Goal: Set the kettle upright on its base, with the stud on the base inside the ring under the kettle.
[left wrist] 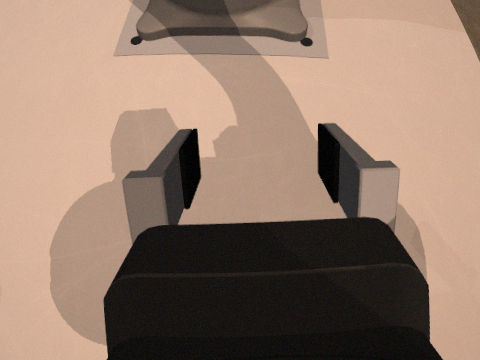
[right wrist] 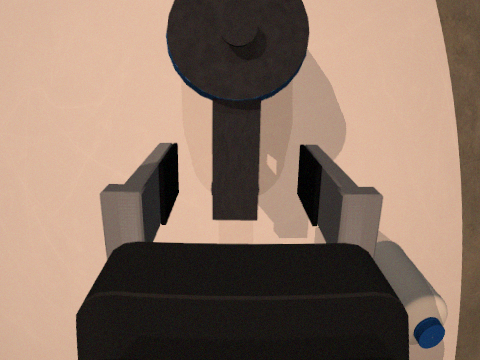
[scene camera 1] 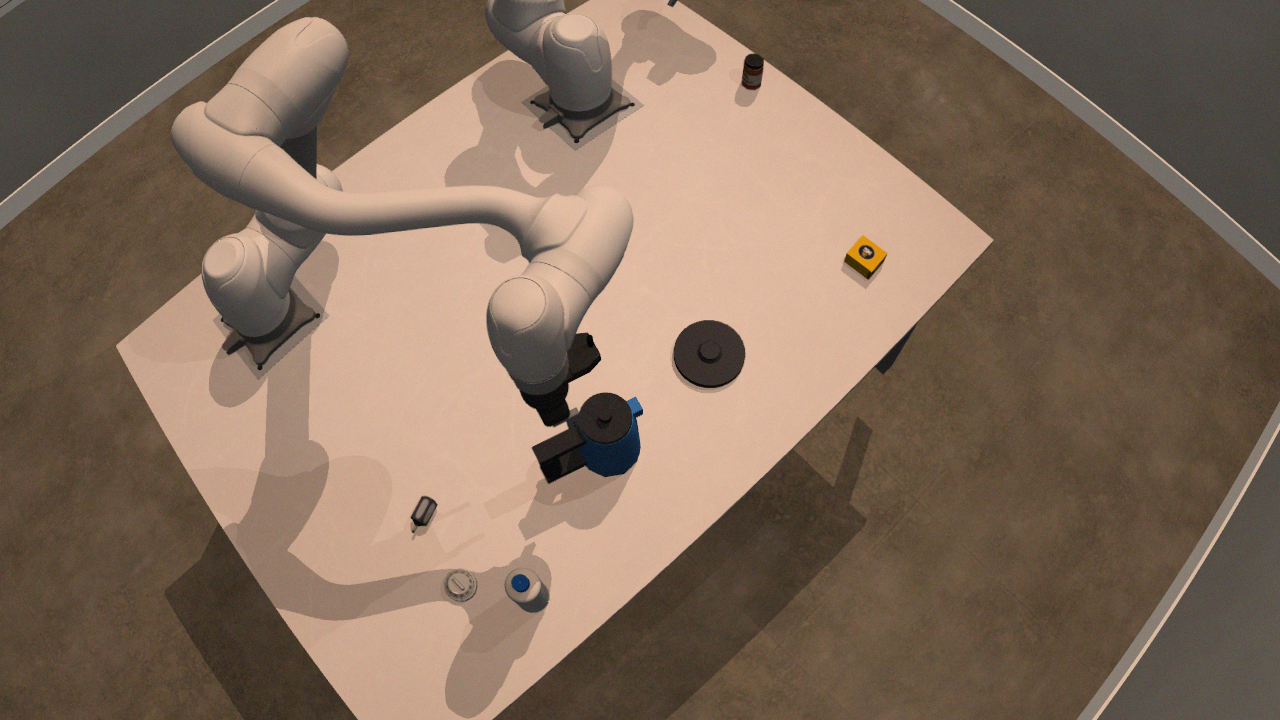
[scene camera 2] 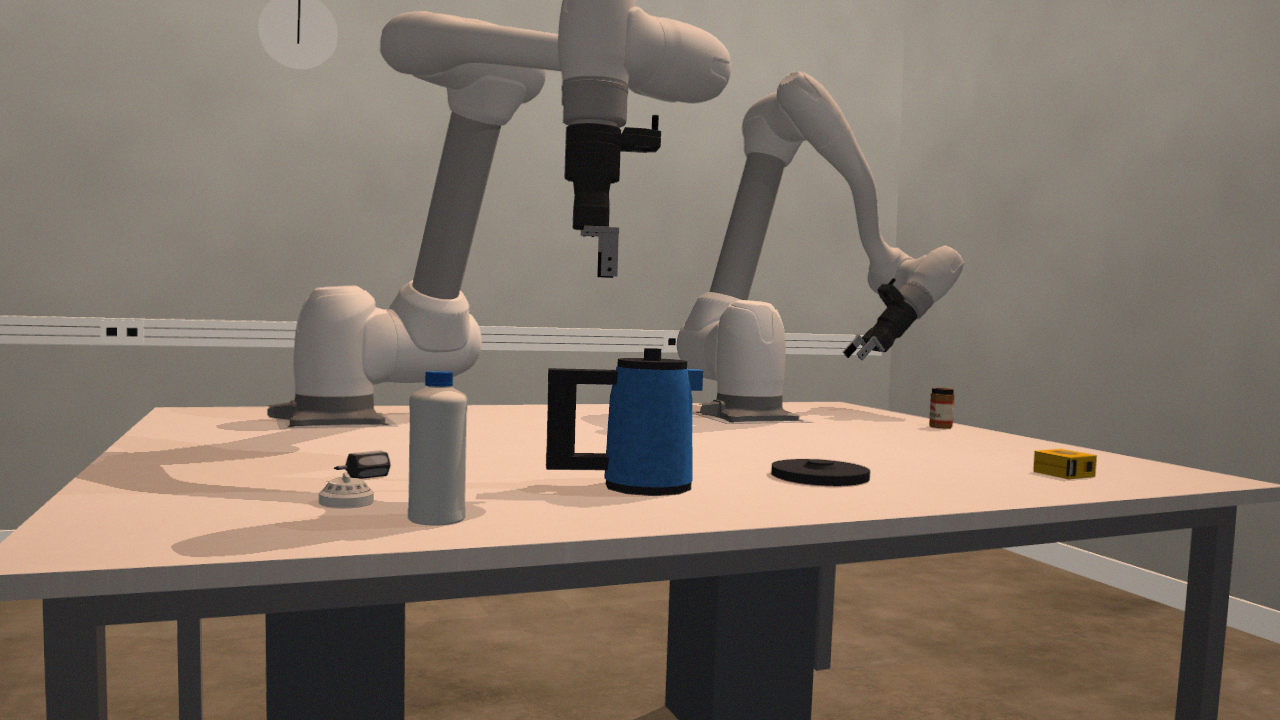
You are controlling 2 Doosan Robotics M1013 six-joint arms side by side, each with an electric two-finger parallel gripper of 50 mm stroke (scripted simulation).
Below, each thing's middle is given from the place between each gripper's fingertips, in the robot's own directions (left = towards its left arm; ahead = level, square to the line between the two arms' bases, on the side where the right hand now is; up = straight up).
Scene:
Now: the blue kettle [scene camera 2: 649, 451] 1 cm ahead of my right hand [scene camera 2: 607, 276], 3 cm to the left of it and 21 cm below it. From my right hand the other things lie so: round black base [scene camera 1: 710, 354] 1 cm behind, 35 cm to the left, 30 cm below; white timer [scene camera 2: 345, 492] 5 cm ahead, 34 cm to the right, 30 cm below; small dark tool [scene camera 2: 372, 464] 11 cm behind, 32 cm to the right, 29 cm below.
I see the round black base 78 cm ahead of my left hand [scene camera 2: 852, 356], 55 cm to the right of it and 15 cm below it. The rest, counted from my left hand: blue kettle: 79 cm ahead, 87 cm to the right, 6 cm below; small dark tool: 68 cm ahead, 122 cm to the right, 14 cm below.

